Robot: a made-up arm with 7 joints.
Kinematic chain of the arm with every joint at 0, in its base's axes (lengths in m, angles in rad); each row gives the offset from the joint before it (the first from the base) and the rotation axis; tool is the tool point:
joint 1: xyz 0 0 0.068 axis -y
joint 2: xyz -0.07 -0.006 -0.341 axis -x
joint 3: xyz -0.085 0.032 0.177 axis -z
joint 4: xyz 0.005 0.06 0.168 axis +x
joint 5: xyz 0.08 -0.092 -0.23 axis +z
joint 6: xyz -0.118 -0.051 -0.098 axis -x
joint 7: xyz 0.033 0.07 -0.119 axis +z
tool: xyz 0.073 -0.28 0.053
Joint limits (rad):
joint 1: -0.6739..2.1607
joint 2: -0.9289..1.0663
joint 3: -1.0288..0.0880
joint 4: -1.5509..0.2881
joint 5: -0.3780..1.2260
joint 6: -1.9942..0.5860
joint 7: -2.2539..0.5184
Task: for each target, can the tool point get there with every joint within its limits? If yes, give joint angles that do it. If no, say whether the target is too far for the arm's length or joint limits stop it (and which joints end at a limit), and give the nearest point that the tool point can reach.
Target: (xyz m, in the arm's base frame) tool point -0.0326 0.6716 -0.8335
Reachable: no: joint limits stop it (at a limit: joint 3, joint 4, joint 5, joint 7) | nearest point -0.0228 0.3110 -0.5623 | short by 0.451 m
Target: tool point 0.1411 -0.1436 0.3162
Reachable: yes | joints -0.1537 0.4156 -0.7162 -1.1950 0.0710 -0.2258 -0.5662
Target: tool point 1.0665 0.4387 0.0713
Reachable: no: joint limits stop it (at a limit: joint 3, joint 4, joint 5, joint 7) | nearest point 0.7198 0.2146 0.0702 | short by 0.413 m
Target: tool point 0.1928 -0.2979 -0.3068
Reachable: yes | joints 0.1949 -0.1517 -0.6213 -0.4555 0.8667 -1.1385 -0.5798
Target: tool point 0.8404 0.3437 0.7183
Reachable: no: joint limits stop it (at a limit: joint 1, joint 3, joint 4, joint 5) | nearest point 0.5735 0.1475 0.3916 | short by 0.465 m
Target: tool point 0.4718 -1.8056 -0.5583
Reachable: no: too far | nearest point 0.2196 -0.8271 -0.2235 | short by 1.064 m
